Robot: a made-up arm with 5 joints.
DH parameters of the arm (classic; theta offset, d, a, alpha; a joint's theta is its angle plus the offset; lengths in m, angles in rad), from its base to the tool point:
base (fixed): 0 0 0 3.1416
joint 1: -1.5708 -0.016 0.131 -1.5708
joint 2: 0 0.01 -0.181 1.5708
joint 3: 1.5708 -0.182 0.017 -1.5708
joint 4: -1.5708 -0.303 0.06 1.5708
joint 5: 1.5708 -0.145 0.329 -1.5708
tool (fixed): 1.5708 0.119 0 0
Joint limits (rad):
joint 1: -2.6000..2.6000
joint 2: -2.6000..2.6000
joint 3: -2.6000..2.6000
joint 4: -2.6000..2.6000
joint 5: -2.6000..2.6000
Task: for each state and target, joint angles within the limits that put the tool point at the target. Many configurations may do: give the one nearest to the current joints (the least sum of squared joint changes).
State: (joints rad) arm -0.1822 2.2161 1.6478 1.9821 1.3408
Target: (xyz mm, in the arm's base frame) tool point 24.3 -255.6 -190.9
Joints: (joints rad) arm 0.4668 2.4582 1.1272 1.3731 1.0774
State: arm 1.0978 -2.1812 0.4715 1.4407 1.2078
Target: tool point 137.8 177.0 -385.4
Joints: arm 1.0422 -2.3483 0.4599 1.5371 1.2968
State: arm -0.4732 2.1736 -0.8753 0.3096 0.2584
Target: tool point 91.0 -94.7 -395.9
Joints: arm -0.9656 2.6000 -0.4532 0.3804 0.8880
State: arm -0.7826 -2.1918 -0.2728 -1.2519 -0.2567
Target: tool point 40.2 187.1 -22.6
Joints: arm -0.5194 -2.3121 -0.7131 -1.5829 0.5159
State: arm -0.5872 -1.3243 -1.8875 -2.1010 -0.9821
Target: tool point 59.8 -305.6 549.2
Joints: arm -0.6201 -0.5941 -1.8188 -1.9789 -1.7594
